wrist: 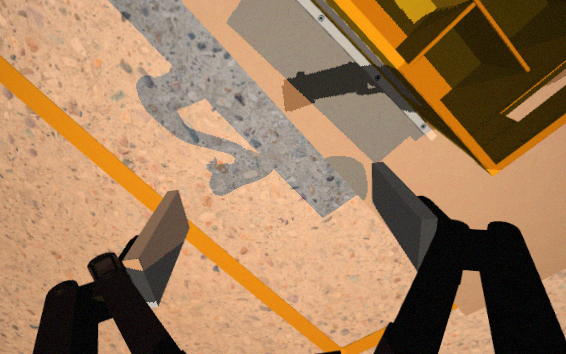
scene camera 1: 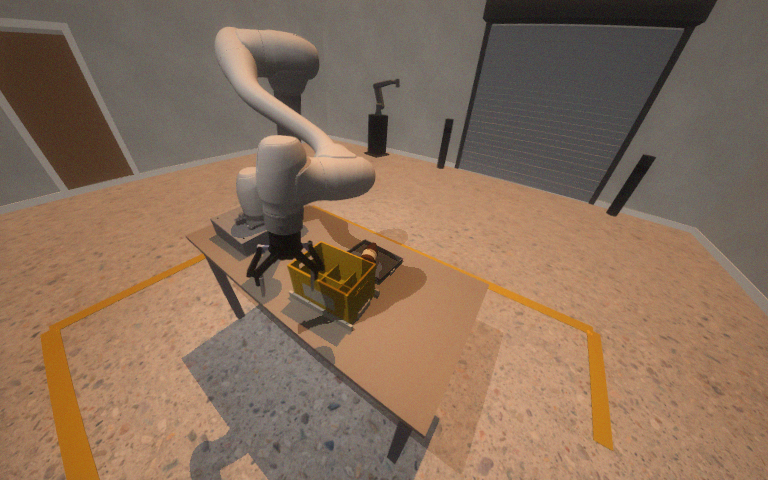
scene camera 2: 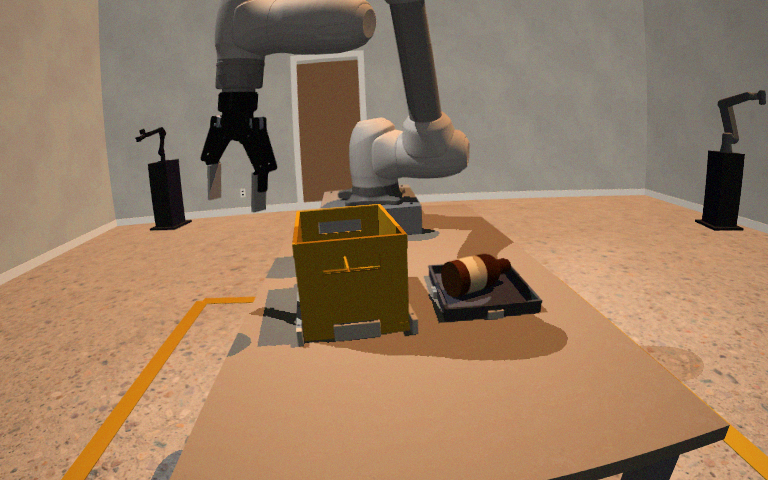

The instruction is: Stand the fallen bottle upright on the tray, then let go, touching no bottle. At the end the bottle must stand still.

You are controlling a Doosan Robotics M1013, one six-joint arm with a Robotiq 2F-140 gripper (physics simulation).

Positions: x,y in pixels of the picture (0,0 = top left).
Scene:
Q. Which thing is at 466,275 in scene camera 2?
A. A brown bottle.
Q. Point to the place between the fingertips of my gripper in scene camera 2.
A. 235,204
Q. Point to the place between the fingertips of my gripper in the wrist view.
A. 277,196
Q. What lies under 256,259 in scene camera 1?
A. My gripper.

